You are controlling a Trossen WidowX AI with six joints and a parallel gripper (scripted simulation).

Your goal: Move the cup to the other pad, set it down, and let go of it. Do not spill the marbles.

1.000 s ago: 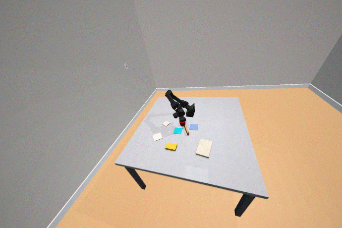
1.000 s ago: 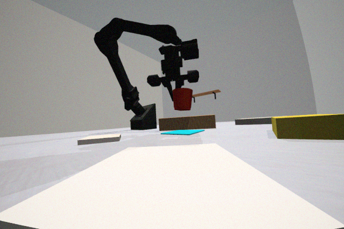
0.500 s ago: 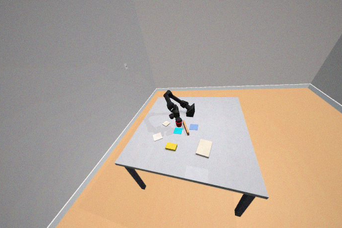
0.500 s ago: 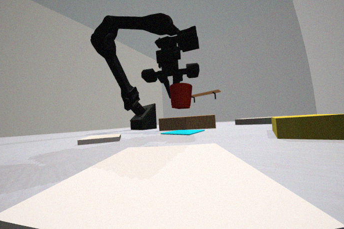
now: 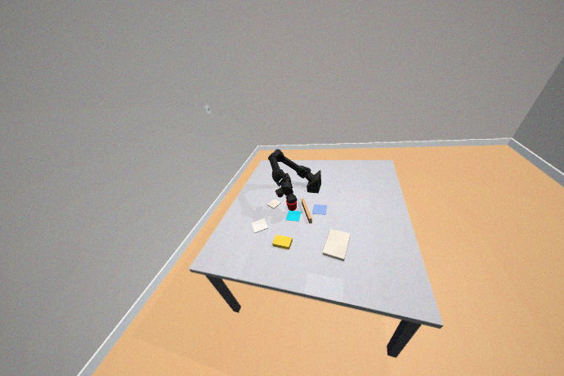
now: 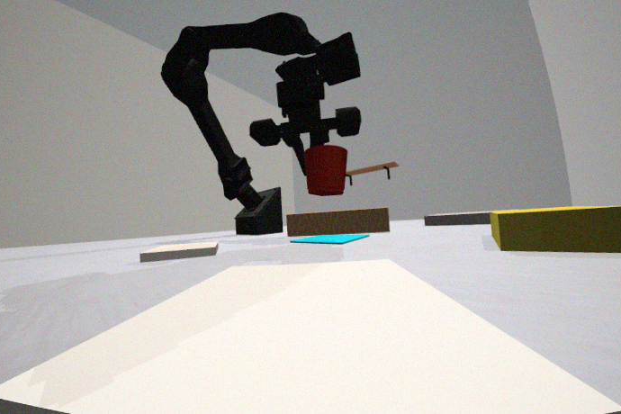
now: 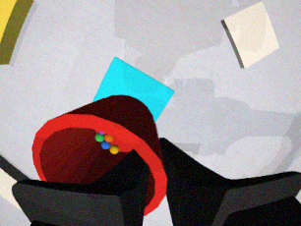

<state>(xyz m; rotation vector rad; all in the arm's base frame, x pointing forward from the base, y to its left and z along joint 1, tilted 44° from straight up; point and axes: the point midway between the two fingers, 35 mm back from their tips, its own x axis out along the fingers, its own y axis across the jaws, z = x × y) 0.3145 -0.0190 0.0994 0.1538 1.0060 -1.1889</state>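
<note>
Right now the cyan pad is 3 cm ahead of my gripper tip, 2 cm to the left of it and 12 cm below it. From my gripper tip the other things lie so: thin wooden bar 2 cm behind, 10 cm to the left, 10 cm below; light blue pad 7 cm behind, 19 cm to the left, 12 cm below; red cup 3 cm ahead, 2 cm to the left.
</note>
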